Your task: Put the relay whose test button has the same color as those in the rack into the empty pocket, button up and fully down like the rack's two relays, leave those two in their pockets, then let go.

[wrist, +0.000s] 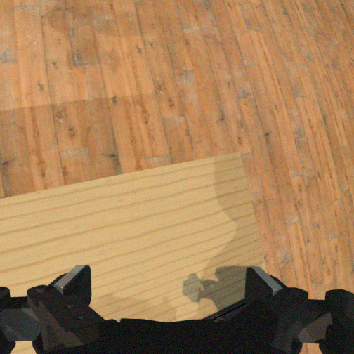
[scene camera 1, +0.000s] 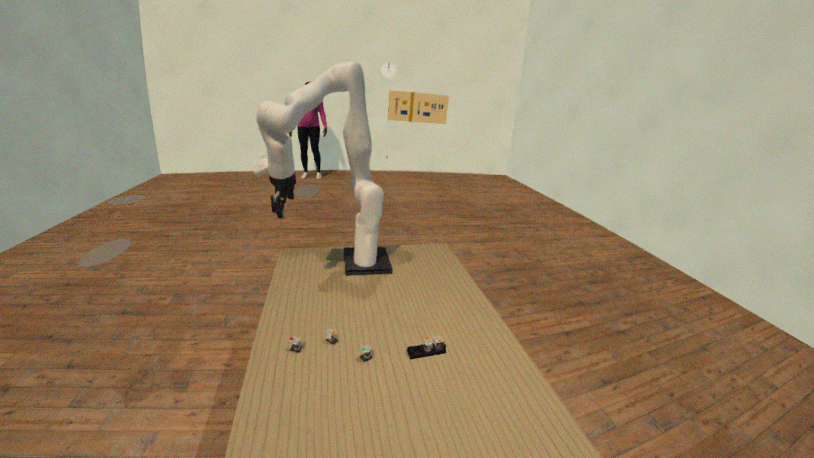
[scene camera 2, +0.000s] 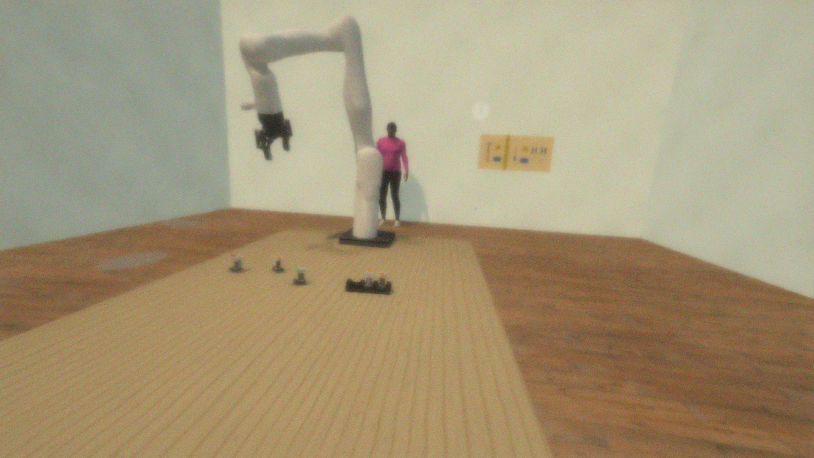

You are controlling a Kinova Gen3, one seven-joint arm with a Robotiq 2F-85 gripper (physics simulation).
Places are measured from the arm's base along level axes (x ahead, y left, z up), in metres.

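Pixels of known places: gripper, fingertip midpoint: (scene camera 1: 286,207) (scene camera 2: 278,155); arm's base, link origin: (scene camera 1: 365,261) (scene camera 2: 364,235).
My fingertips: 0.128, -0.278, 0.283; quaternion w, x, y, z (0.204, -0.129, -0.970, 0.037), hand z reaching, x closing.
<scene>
For each thing: its top centre in the pictures, then the offset to it from my fingertips, as dx, dy, dz. Level surfaces: height alone.
- black rack, top centre: (scene camera 2: 368,281) (scene camera 1: 427,346) +0.366, +0.388, -0.287
- orange button, top centre: (scene camera 2: 278,256) (scene camera 1: 331,331) +0.286, +0.127, -0.266
- red button, top centre: (scene camera 1: 294,339) (scene camera 2: 235,255) +0.309, +0.025, -0.266
- wood-grained table top, surface height: dz -0.310
A black rack (scene camera 1: 426,354) (scene camera 2: 364,289) stands on the table top. Two relays with orange buttons, one (scene camera 1: 428,345) (scene camera 2: 368,279) near the middle and one (scene camera 1: 438,344) (scene camera 2: 382,280) at the right end, stand in it; its left pocket is empty. Left of the rack are three loose relays on dark bases: one with a green button (scene camera 1: 366,353) (scene camera 2: 299,276), one with an orange button (scene camera 1: 331,337) (scene camera 2: 277,266) and one with a red button (scene camera 1: 295,344) (scene camera 2: 236,264) farthest left. My gripper (scene camera 1: 277,214) (scene camera 2: 277,153) (wrist: 167,284) is open and empty, high up and well behind the relays.
The arm's black base (scene camera 1: 368,269) (scene camera 2: 367,241) stands at the back of the wood-grained table top (scene camera 1: 398,410) (scene camera 2: 284,370) (wrist: 125,225). A person (scene camera 1: 310,136) (scene camera 2: 391,165) stands by the back wall. The table top's edge and corner show in the wrist view.
</scene>
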